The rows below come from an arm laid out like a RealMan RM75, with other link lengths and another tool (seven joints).
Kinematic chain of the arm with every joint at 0, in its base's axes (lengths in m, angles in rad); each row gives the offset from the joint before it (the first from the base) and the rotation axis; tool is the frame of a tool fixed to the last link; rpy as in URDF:
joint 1: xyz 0 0 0.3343 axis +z
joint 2: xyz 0 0 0 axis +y
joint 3: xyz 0 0 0.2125 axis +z
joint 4: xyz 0 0 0 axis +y
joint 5: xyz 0 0 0.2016 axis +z
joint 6: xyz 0 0 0 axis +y
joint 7: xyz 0 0 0.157 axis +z
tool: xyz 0.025 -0.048 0.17 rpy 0.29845 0 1.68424
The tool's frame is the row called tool.
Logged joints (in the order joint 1, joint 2, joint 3, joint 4, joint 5, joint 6, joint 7), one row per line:
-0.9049, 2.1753, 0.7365, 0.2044, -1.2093, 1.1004, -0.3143
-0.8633, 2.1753, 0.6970, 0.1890, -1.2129, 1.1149, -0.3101
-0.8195, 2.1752, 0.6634, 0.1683, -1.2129, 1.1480, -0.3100
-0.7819, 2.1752, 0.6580, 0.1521, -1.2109, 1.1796, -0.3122
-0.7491, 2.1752, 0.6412, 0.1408, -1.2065, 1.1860, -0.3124
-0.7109, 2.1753, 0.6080, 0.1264, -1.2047, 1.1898, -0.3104
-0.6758, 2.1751, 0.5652, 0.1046, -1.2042, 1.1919, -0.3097
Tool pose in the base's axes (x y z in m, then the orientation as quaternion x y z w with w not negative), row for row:
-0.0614, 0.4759, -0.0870, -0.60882, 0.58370, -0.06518, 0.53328
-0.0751, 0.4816, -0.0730, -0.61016, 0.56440, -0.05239, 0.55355
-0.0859, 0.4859, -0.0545, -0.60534, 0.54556, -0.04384, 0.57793
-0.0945, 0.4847, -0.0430, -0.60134, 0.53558, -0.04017, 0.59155
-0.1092, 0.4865, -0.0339, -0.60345, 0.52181, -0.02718, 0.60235
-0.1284, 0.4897, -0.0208, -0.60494, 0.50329, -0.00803, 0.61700
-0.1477, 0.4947, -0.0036, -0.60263, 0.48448, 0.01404, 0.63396
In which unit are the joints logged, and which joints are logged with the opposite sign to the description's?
The joints are logged in radians. Opposite sign: joint 2, joint 4, joint 5.
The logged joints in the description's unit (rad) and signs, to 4 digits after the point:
-0.9049, -2.1753, 0.7365, -0.2044, 1.2093, 1.1004, -0.3143
-0.8633, -2.1753, 0.6970, -0.1890, 1.2129, 1.1149, -0.3101
-0.8195, -2.1752, 0.6634, -0.1683, 1.2129, 1.1480, -0.3100
-0.7819, -2.1752, 0.6580, -0.1521, 1.2109, 1.1796, -0.3122
-0.7491, -2.1752, 0.6412, -0.1408, 1.2065, 1.1860, -0.3124
-0.7109, -2.1753, 0.6080, -0.1264, 1.2047, 1.1898, -0.3104
-0.6758, -2.1751, 0.5652, -0.1046, 1.2042, 1.1919, -0.3097

